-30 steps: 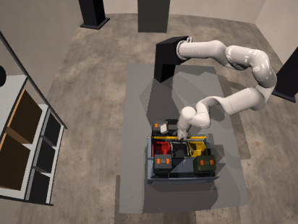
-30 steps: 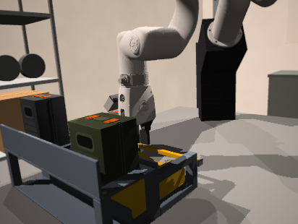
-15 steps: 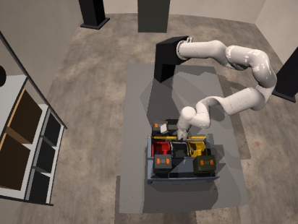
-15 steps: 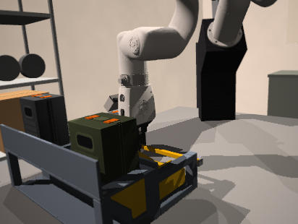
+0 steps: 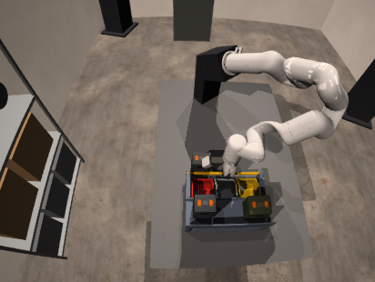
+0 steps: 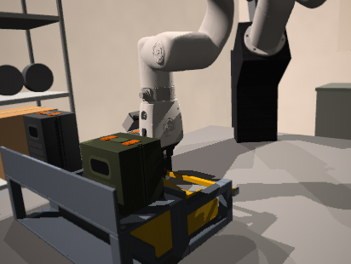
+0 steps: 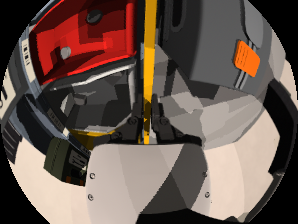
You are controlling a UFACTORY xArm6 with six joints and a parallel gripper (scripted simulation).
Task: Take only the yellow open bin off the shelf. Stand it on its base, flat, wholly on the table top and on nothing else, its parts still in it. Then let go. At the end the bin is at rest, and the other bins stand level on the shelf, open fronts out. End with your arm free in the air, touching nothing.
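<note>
Right now my hand is 2 cm above the yellow bar. From my hand the other things lie so: grey bin: 10 cm ahead, 3 cm to the left, 3 cm below; then red bin: 13 cm ahead, 7 cm to the right, 3 cm below; then yellow open bin: 14 cm to the left, 6 cm ahead, 3 cm below.
</note>
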